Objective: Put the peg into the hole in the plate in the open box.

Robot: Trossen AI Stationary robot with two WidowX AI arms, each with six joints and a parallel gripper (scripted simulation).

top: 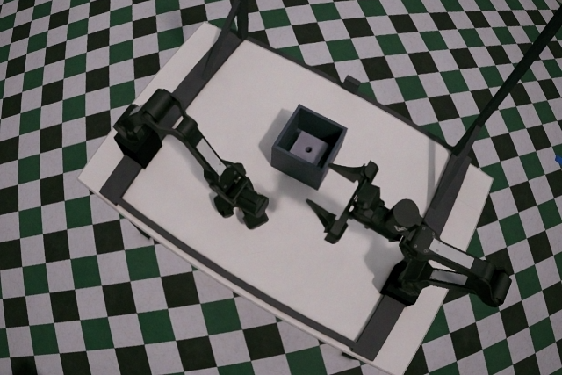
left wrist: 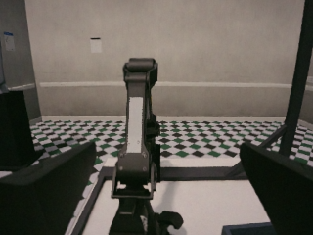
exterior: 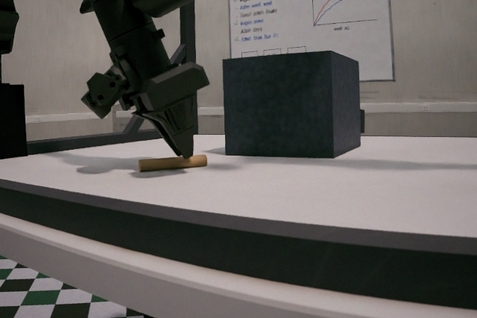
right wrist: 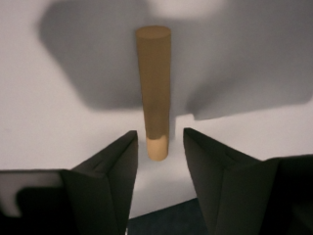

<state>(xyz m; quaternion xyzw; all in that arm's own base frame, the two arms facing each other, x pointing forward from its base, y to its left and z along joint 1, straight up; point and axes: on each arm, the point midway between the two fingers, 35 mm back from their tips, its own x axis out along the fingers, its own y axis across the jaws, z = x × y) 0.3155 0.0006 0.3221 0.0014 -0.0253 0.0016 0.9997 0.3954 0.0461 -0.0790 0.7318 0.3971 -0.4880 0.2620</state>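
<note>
Right now my right hand is 4 cm above the tan peg. Round my right hand: dark border strip: 23 cm ahead, 5 cm to the left, 3 cm below; then pale plate: 21 cm behind, 7 cm to the left.
</note>
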